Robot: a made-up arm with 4 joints. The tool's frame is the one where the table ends. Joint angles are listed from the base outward.
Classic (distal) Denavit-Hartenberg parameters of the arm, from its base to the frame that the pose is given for. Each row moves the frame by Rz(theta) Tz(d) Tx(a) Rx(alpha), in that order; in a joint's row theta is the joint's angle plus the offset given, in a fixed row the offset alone. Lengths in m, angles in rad.
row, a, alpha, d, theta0
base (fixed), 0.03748, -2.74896, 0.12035, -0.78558
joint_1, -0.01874, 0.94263, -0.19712, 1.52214
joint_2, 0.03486, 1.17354, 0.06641, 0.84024
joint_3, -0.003, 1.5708, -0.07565, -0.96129
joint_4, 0.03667, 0, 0, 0.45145
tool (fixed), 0, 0, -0.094, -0.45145
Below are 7 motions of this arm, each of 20 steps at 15 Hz.
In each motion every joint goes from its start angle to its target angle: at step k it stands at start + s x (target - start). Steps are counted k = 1, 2, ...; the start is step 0. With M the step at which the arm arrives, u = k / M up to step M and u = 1 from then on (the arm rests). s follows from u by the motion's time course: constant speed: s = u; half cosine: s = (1 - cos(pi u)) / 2; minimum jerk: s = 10 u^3 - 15 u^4 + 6 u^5.
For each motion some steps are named. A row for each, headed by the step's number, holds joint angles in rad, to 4 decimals.
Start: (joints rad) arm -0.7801 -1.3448 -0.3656 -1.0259
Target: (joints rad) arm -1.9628 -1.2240 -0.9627 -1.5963
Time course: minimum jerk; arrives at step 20
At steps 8, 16, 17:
8: -1.1555 -1.3065 -0.5551 -1.2070
16: -1.8943 -1.2310 -0.9281 -1.5633
17: -1.9313 -1.2272 -0.9468 -1.5811

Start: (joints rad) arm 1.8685 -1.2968 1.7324 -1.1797
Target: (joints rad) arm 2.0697 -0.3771 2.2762 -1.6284
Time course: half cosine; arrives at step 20
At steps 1, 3, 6, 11, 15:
1: 1.8697 -1.2911 1.7357 -1.1825
3: 1.8795 -1.2467 1.7620 -1.2042
6: 1.9100 -1.1072 1.8445 -1.2722
11: 1.9848 -0.7650 2.0468 -1.4391
15: 2.0402 -0.5118 2.1966 -1.5627

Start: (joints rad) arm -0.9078 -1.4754 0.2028 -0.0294
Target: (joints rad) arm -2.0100 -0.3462 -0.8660 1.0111
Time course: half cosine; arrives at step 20
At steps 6, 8, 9, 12, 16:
6: -1.1350 -1.2427 -0.0175 0.1851
8: -1.2886 -1.0853 -0.1665 0.3301
9: -1.3727 -0.9991 -0.2480 0.4095
12: -1.6292 -0.7363 -0.4967 0.6516
16: -1.9047 -0.4540 -0.7639 0.9117

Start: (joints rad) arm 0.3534 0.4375 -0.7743 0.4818
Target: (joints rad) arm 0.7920 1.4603 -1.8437 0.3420
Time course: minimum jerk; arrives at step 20
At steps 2, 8, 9, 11, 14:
2: 0.3572 0.4463 -0.7835 0.4806
8: 0.4926 0.7622 -1.1138 0.4374
9: 0.5319 0.8536 -1.2094 0.4249
11: 0.6135 1.0442 -1.4086 0.3989
14: 0.7205 1.2935 -1.6693 0.3648

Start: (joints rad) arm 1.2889 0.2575 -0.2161 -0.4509
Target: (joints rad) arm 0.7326 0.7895 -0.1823 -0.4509
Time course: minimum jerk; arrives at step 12
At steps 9, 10, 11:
9: 0.7902 0.7344 -0.1858 -0.4509
10: 0.7523 0.7706 -0.1835 -0.4509
11: 0.7354 0.7868 -0.1825 -0.4509

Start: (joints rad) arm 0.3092 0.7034 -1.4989 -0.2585
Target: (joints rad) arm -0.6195 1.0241 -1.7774 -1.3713
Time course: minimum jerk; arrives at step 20
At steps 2, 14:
2: 0.3013 0.7061 -1.5013 -0.2680
14: -0.4680 0.9718 -1.7320 -1.1898

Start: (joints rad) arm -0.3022 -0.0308 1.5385 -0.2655
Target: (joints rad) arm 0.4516 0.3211 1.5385 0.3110
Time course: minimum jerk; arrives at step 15
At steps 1, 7, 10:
1: -0.3002 -0.0299 1.5385 -0.2640
7: 0.0277 0.1232 1.5385 -0.0132
10: 0.2934 0.2472 1.5385 0.1900

